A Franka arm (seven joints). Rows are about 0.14 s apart.
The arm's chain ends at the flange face. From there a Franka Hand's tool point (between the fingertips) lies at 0.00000 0.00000 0.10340 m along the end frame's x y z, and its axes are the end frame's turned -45 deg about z.
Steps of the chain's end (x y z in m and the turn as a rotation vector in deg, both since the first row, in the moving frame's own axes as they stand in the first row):
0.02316 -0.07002 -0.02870 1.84 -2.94 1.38
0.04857 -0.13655 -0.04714 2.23 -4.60 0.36
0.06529 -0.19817 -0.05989 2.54 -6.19 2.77
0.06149 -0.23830 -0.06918 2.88 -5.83 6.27
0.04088 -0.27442 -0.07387 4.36 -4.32 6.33
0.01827 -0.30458 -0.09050 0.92 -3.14 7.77
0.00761 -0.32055 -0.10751 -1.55 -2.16 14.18
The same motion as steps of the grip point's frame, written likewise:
0.06456 -0.03925 -0.02889 3.38 -0.78 1.38
0.12791 -0.07092 -0.04755 4.83 -1.68 0.36
0.18192 -0.10518 -0.06059 6.17 -2.58 2.77
0.20884 -0.13630 -0.06984 6.16 -2.09 6.27
0.22361 -0.17617 -0.07446 6.14 0.03 6.33
0.22582 -0.20781 -0.09067 2.87 -1.57 7.77
0.22746 -0.22263 -0.10762 0.43 -2.62 14.18

